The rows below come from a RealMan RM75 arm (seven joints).
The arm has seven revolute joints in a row. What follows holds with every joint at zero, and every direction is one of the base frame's. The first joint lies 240.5 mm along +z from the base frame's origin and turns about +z. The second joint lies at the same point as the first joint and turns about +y. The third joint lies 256 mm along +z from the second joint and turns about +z. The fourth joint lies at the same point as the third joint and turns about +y. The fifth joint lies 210 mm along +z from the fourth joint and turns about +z. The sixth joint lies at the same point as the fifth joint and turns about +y. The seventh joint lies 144 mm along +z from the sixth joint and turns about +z. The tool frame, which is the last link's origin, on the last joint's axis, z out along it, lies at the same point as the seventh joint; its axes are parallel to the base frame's.
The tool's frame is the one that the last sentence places.
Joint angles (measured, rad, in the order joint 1, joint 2, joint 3, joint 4, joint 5, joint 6, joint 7), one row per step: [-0.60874 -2.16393 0.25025 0.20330 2.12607 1.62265 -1.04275]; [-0.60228 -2.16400 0.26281 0.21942 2.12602 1.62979 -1.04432]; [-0.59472 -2.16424 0.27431 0.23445 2.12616 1.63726 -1.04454]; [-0.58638 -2.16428 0.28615 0.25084 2.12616 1.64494 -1.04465]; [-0.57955 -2.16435 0.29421 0.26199 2.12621 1.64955 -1.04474]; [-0.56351 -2.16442 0.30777 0.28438 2.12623 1.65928 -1.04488]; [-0.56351 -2.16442 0.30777 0.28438 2.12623 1.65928 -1.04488]
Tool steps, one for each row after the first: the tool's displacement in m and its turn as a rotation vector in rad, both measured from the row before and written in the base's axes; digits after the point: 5 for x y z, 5 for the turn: [-0.00234 -0.00115 0.00173 -0.00049 0.01164 -0.00762]; [-0.00244 -0.00154 0.00160 -0.00003 0.01052 -0.00696]; [-0.00272 -0.00157 0.00188 0.00071 0.01155 -0.00696]; [-0.00219 -0.00131 0.00123 0.00046 0.00825 -0.00327]; [-0.00496 -0.00305 0.00276 0.00247 0.01501 -0.00325]; [0.00000 0.00000 0.00000 0.00000 0.00000 0.00000]
